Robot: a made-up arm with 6 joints. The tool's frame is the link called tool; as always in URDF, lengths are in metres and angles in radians.
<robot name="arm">
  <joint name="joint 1" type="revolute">
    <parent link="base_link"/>
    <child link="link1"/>
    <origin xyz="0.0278 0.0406 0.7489" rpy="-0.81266 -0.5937 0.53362"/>
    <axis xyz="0 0 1"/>
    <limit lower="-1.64" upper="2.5"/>
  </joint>
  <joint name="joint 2" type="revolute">
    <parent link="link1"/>
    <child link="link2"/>
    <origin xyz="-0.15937 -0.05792 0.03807" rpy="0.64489 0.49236 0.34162"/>
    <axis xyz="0 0 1"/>
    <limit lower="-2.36" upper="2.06"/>
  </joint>
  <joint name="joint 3" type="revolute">
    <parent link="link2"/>
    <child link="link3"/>
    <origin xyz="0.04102 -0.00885 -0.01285" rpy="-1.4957 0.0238 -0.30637"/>
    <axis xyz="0 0 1"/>
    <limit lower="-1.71" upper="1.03"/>
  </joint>
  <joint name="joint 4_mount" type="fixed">
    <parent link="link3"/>
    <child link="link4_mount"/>
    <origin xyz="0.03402 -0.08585 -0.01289"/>
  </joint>
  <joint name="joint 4" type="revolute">
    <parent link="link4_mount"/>
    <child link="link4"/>
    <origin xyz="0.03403 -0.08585 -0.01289" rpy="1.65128 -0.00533 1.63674"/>
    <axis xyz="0 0 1"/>
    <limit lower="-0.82" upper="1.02"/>
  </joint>
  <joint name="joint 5" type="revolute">
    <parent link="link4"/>
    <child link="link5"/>
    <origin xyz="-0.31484 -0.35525 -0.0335" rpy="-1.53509 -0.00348 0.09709"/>
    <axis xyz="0 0 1"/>
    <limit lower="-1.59" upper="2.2"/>
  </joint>
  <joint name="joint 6" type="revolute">
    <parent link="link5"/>
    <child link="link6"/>
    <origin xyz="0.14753 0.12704 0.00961" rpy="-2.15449 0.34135 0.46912"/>
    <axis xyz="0 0 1"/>
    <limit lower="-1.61" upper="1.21"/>
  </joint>
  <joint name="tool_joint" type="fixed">
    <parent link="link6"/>
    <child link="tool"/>
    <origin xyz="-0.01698 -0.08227 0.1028" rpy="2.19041 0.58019 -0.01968"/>
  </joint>
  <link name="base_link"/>
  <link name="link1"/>
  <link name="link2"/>
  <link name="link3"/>
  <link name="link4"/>
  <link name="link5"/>
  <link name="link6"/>
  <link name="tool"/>
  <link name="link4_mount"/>
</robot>
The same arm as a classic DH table. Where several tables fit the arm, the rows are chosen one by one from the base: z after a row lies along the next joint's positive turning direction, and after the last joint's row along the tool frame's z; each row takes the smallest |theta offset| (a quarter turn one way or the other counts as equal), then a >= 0, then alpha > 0; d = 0 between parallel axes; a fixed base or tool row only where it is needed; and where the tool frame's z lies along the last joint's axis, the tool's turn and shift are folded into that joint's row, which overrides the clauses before.
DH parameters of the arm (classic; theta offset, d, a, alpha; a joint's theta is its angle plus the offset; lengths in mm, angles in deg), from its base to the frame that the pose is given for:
base (fixed): 58.49 750.6 49.1 -55.26
joint 1: 8.81 123.6 -144.2 45.23
joint 2: -59.40 -138.8 41.8 -85.70
joint 3: -84.83 -17.2 175.8 -94.61
joint 4: 5.88 34.7 347.8 87.95
joint 5: 39.15 -310.7 -194.6 121.29
joint 6: 0.58 154.2 -15.8 -119.06
tool (fixed): 141.16 94.4 0.0 0.00
Joint limits (deg, base to tool): -93.97..143.24 -135.22..118.03 -97.98..59.01 -46.98..58.44 -91.10..126.05 -92.25..69.33

